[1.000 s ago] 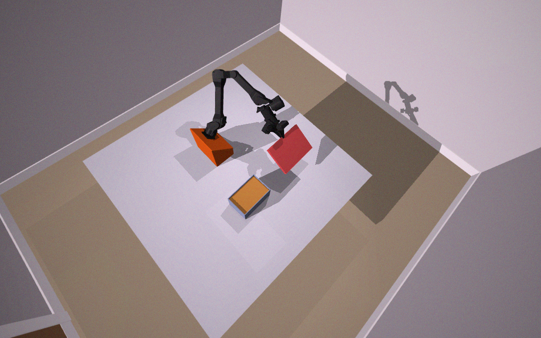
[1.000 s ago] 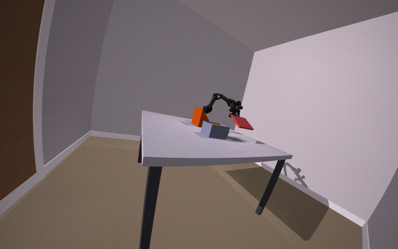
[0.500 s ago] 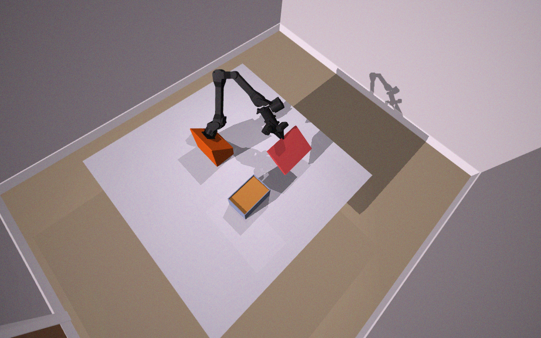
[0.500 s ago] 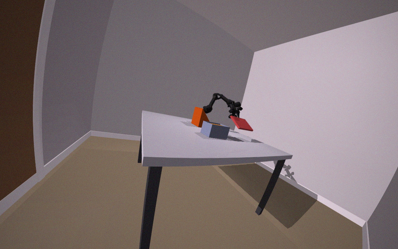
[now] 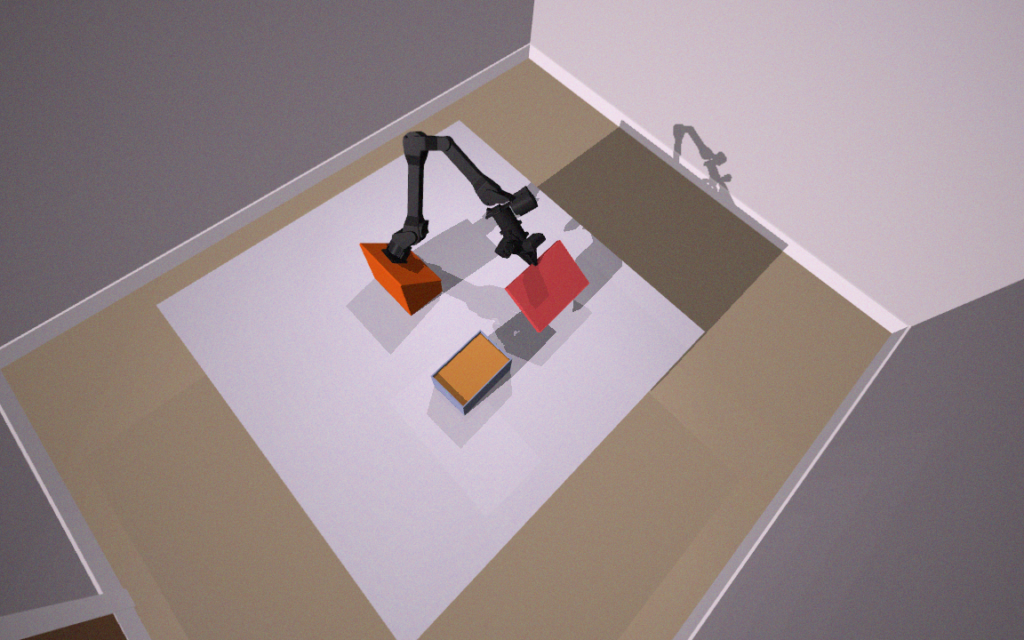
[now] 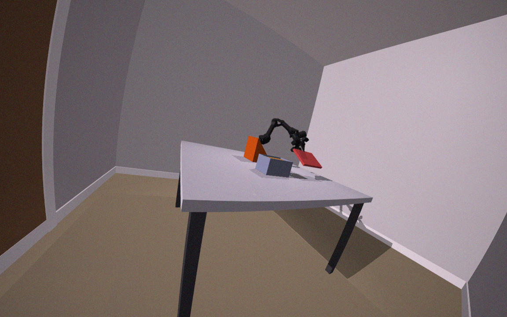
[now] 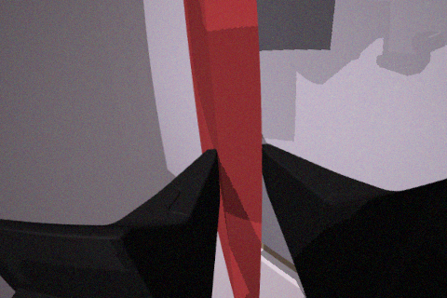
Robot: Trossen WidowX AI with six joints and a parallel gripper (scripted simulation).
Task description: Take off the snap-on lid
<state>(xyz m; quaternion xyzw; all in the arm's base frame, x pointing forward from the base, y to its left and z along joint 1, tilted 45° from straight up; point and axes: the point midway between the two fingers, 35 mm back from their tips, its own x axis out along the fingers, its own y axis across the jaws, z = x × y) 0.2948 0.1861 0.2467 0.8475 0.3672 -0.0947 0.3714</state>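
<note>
Right now the red lid is 70 mm ahead of my gripper tip, 10 mm to the left of it and 40 mm below it. Also, from my gripper tip: grey-blue storage box (110 mm ahead, 340 mm to the right, 140 mm below).
</note>
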